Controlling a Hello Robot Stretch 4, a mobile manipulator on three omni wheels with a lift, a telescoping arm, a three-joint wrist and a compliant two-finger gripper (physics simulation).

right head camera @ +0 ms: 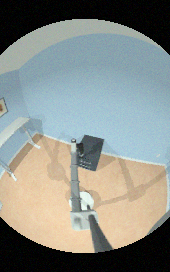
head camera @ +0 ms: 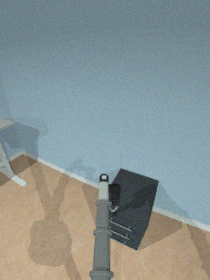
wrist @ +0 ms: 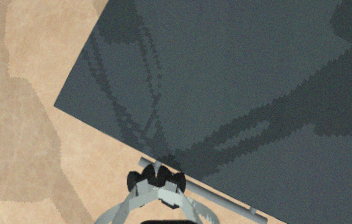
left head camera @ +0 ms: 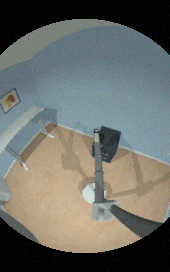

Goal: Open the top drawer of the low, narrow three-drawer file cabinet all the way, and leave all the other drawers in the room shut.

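Frame: origin at the robot's base, x ahead, y left, z up, level; centimetres.
Seen in the pictures: gripper, between the fingertips: (right head camera: pixel 80 157) (head camera: pixel 111 215) (wrist: pixel 157 177); robot's base, origin of its link: (right head camera: pixel 81 201) (left head camera: pixel 93 192).
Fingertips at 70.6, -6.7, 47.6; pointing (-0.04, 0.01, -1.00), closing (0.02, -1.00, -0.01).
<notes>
Pixels of each thing's top centre, then the offset from my fingertips to it, as dx, dy, dz. "pt": a spot on its surface instead. Level surfaces: height alone.
- low dark three-drawer file cabinet, centre of its top: (head camera: pixel 131 191) (right head camera: pixel 90 145) (left head camera: pixel 107 137) +22.5, -19.2, +1.7
- upper bar, centre of its top: (wrist: pixel 204 193) (head camera: pixel 119 224) -4.2, -6.4, -7.1
- grey bar handle, a spot on its surface: (wrist: pixel 225 202) pt -5.5, -9.6, -7.1
- white desk, height of its surface: dz +44.7
The low dark three-drawer file cabinet (head camera: pixel 139 192) (left head camera: pixel 112 137) (right head camera: pixel 94 146) (wrist: pixel 240 65) stands by the blue wall. Two bar handles show on its front in the head view; the upper bar (head camera: pixel 121 225) is close below my gripper. No drawer front visibly stands out. My gripper (head camera: pixel 114 209) (wrist: pixel 157 177) points down at the cabinet's front top edge. Its fingertips are together, with nothing visible between them. In the wrist view they overlap the left part of a grey bar handle (wrist: pixel 225 202), which runs along the front edge; whether they touch it is unclear. The arm hides the cabinet's left front side in the head view.
A white desk (head camera: pixel 6 123) (left head camera: pixel 22 122) (right head camera: pixel 14 129) stands at the left with its legs on the floor. A pale object (left head camera: pixel 4 194) shows at the left edge in the left head view. The blue wall (head camera: pixel 110 100) runs behind the cabinet.
</notes>
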